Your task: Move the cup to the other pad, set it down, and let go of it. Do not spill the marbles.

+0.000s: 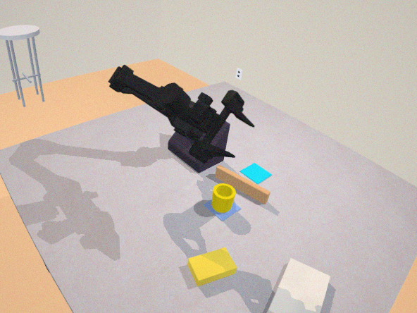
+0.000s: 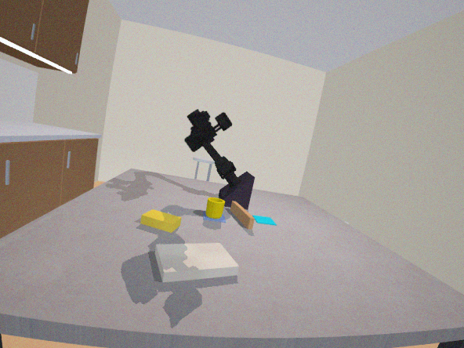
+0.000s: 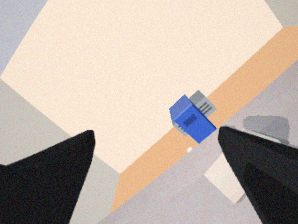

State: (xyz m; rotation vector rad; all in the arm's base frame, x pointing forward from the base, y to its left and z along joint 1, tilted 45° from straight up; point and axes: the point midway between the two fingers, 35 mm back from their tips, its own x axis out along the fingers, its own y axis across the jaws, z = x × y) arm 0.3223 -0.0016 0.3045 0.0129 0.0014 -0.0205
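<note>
Now: gripper tip 80 mm past the yellow cup, 80 mm to the right of it and 300 mm above it. Round my gripper tip: purple marble 60 mm behind, 70 mm to the left, 320 mm below; then wooden block 90 mm behind, 200 mm to the left, 320 mm below; then light blue pad 80 mm behind, 80 mm to the left, 340 mm below.
</note>
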